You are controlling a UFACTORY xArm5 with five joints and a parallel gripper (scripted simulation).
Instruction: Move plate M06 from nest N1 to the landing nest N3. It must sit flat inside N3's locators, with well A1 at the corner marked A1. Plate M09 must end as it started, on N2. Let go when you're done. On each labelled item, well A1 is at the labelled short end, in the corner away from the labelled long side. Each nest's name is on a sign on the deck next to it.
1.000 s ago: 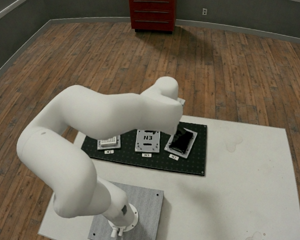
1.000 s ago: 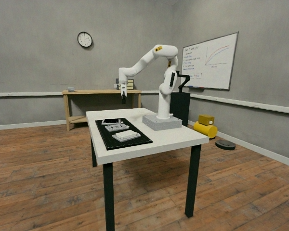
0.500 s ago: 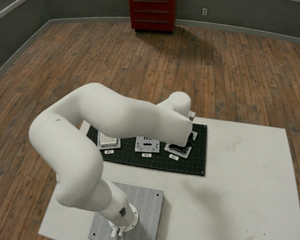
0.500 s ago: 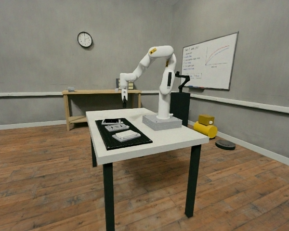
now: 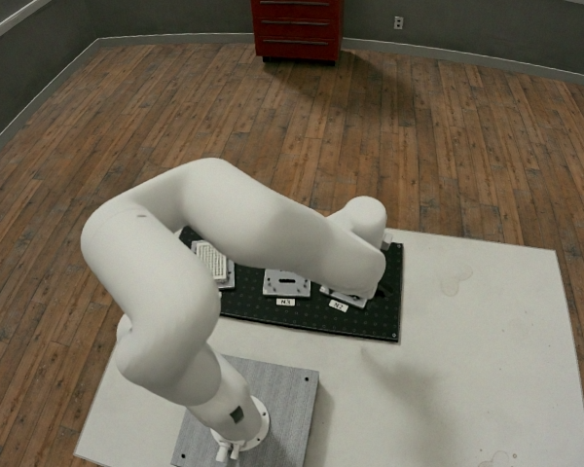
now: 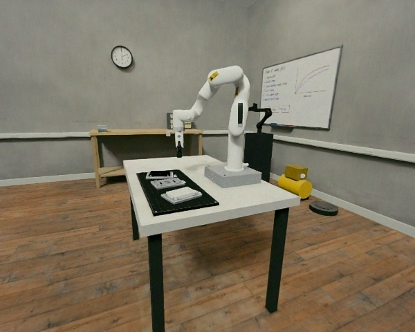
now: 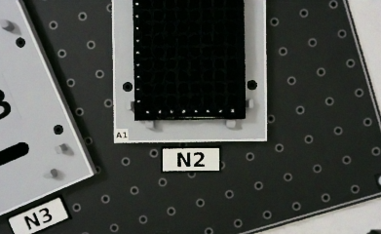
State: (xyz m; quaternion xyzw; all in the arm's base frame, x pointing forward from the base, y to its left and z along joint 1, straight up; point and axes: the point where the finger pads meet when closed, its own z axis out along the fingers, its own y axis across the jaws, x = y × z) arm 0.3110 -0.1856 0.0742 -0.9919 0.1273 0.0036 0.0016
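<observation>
Right now my hand is 100 mm short of the white plate M06, 380 mm to the right of it and 110 mm above it. The rest, counted from my hand: nest N1: 100 mm ahead, 380 mm to the left, 130 mm below; nest N3: 120 mm ahead, 170 mm to the left, 130 mm below; black plate M09: 130 mm ahead, 110 mm below.
</observation>
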